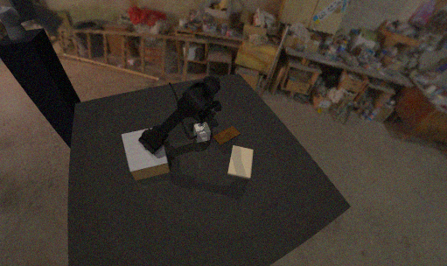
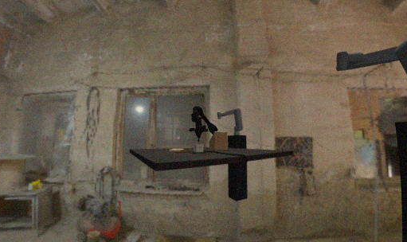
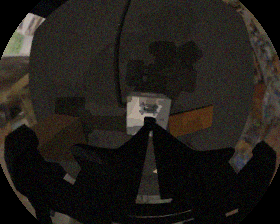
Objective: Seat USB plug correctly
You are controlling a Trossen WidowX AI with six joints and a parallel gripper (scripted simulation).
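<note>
My gripper tip is 2 cm above the USB plug. The rest, counted from my gripper tip: brown flat block (15 cm ahead, 4 cm to the right, 13 cm below); then cream block (16 cm ahead, 24 cm to the right, 12 cm below).
</note>
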